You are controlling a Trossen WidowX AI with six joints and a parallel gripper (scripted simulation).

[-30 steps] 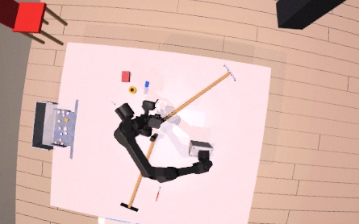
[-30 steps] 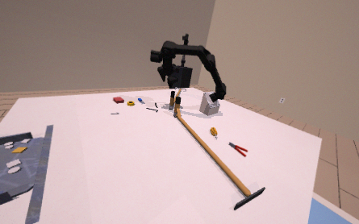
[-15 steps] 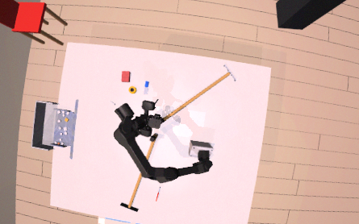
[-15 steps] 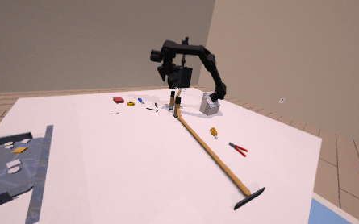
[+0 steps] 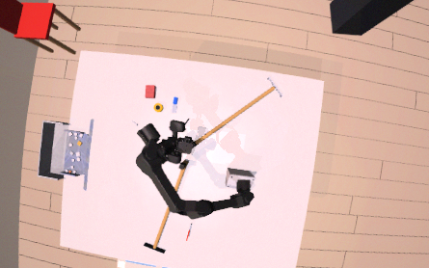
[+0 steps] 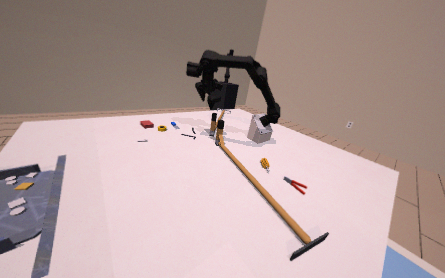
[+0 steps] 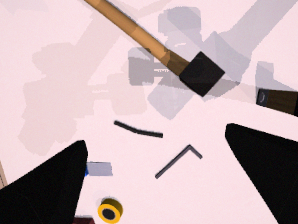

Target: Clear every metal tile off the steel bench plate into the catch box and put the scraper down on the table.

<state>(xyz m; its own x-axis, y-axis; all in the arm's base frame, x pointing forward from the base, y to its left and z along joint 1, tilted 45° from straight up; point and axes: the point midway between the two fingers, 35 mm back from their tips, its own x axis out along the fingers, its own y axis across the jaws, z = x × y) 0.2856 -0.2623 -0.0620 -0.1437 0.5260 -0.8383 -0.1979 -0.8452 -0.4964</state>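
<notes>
Now: gripper tip 180 mm above the hex key and 100 mm short of it. Round my gripper tip: red block: 270 mm to the right, 240 mm ahead, 180 mm below; yellow ring: 190 mm ahead, 180 mm to the right, 180 mm below; blue-white piece: 190 mm to the right, 180 mm below, 90 mm ahead.
</notes>
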